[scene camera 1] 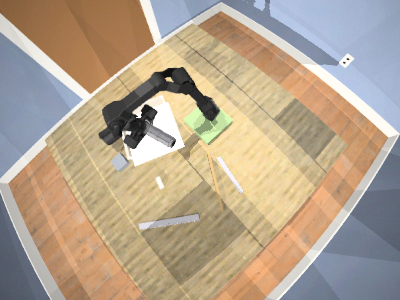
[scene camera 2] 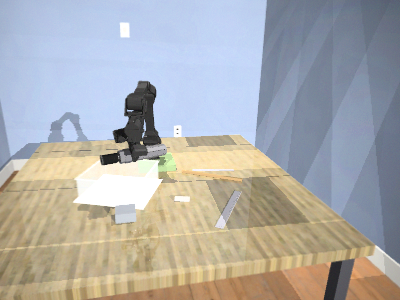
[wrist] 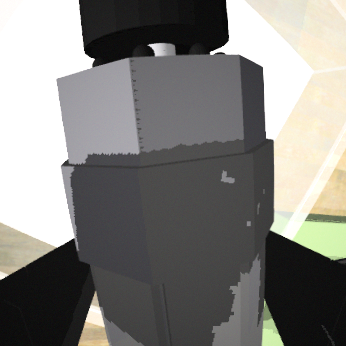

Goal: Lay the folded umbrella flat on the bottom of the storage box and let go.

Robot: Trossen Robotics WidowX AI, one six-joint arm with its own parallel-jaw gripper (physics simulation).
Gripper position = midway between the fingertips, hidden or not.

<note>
The gripper (wrist: pixel 175 237) holds a folded umbrella (wrist: pixel 169 182), which touches nothing else. A storage box (scene camera 2: pixel 131 183) rests on the table.
The storage box is seen too in scene camera 1 (scene camera 1: pixel 163 120) and in the wrist view (wrist: pixel 295 50).
</note>
